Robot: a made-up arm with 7 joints.
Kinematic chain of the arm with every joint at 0, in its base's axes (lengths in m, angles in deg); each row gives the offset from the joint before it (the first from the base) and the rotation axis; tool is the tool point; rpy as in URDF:
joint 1: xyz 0 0 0.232 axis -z
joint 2: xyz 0 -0.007 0.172 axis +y
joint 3: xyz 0 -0.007 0.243 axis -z
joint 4: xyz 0 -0.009 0.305 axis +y
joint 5: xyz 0 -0.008 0.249 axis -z
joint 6: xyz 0 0 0.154 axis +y
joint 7: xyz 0 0 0.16 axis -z
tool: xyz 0 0 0 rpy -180 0 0
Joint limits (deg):
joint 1: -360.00..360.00
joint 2: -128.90..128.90
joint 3: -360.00..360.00
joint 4: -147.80..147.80
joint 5: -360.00..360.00
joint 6: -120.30..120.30
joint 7: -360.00..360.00
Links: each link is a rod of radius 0.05 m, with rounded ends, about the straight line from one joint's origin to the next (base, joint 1, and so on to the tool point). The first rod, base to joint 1, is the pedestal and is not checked.
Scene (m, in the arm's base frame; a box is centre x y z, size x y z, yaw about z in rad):
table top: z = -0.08
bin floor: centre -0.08 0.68 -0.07 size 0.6 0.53 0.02 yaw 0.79
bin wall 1: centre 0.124 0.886 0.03 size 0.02 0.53 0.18 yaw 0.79
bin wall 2: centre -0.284 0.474 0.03 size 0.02 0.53 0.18 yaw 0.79
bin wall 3: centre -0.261 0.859 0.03 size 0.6 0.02 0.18 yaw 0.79
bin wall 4: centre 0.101 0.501 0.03 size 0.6 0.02 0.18 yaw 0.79
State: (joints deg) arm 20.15 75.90 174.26 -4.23 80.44 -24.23 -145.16
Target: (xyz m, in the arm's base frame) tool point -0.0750 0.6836 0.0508
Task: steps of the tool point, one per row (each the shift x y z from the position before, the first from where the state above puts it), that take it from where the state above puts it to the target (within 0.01 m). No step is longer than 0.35 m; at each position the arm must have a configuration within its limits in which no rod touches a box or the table.
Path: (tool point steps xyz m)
1: 0.0716 0.2297 -0.1149
2: -0.0107 0.2722 -0.1011
3: -0.1088 0.2736 -0.0767
4: -0.2018 0.2288 -0.0463
5: -0.2676 0.1434 -0.0148
6: -0.2888 0.0341 0.0128
7: -0.2589 -0.0749 0.0328
8: 0.0033 0.0134 -0.1246
9: -0.0033 -0.0133 -0.1328

